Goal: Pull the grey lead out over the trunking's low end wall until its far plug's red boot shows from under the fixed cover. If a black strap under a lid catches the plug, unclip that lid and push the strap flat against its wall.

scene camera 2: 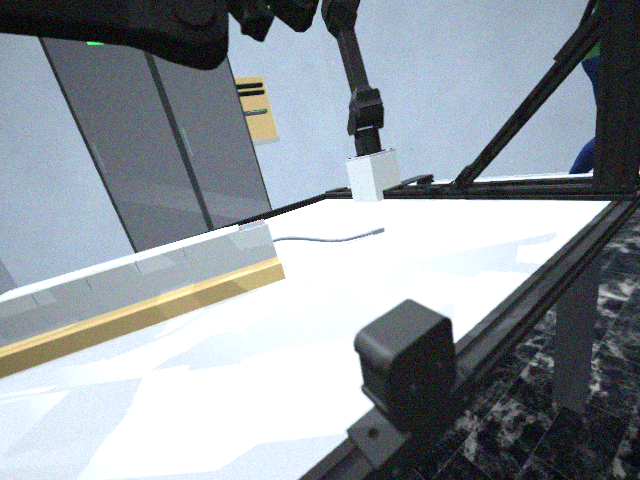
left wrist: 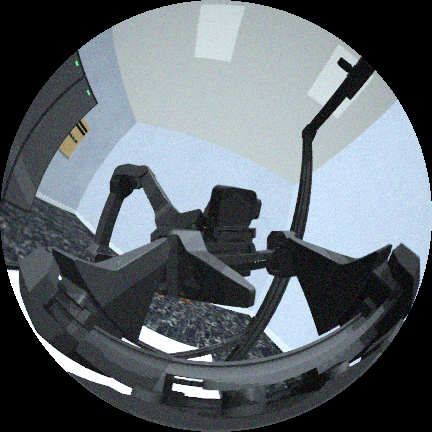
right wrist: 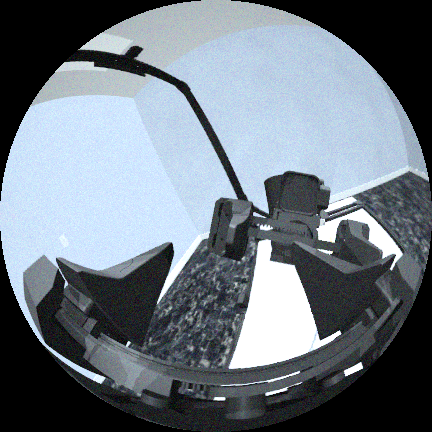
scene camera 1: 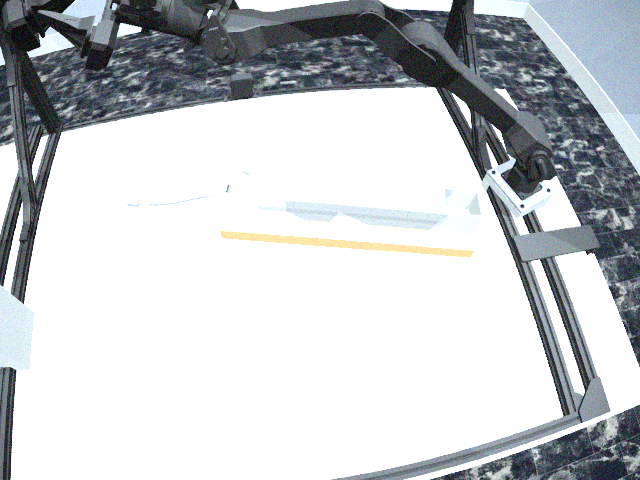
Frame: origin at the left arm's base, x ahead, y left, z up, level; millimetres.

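Seen in the pictures: left gripper, fingertip midpoint: (left wrist: 229, 244) (right wrist: 321, 252); right gripper, fingertip midpoint: (left wrist: 305, 277) (right wrist: 234, 248); left arm's base, link origin: (scene camera 1: 521, 182); right arm's base, link origin: (scene camera 2: 370, 154).
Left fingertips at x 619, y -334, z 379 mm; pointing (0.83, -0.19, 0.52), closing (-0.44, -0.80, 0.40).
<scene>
Offsets run from my left fingertips to a thing's middle. "pt": to the spot under its first point. Level surfaces: height alone.
The pale trunking (scene camera 1: 361, 211) (scene camera 2: 196, 258) lies mid-table in scene camera 1, an orange strip (scene camera 1: 346, 242) (scene camera 2: 144, 311) along its near side. The grey lead @(pt 77 mm back, 84 mm left, 400 mm down) (scene camera 1: 180, 200) (scene camera 2: 325, 239) runs from its left end there, loosely across the table. A small dark mark @(pt 156 mm back, 112 mm left, 387 mm down) (scene camera 1: 228, 188) shows at that end. Glare hides the lids, strap and cover edges; no red boot shows. My left gripper (right wrist: 321, 252) is open and empty. My right gripper is open and empty. Both are raised, close together and facing each other, well away from the trunking.
The left arm's white mount (scene camera 1: 504, 193) stands right of the trunking. The right arm's white mount (scene camera 2: 366, 178) stands behind the lead. Dark frame rails border the table. A dark box @(pt 274 mm back, 118 mm right, 379 mm down) (scene camera 1: 241, 85) (scene camera 2: 405, 361) sits on the table's edge. A grey plate @(395 mm down) (scene camera 1: 558, 242) crosses the right rails.
</scene>
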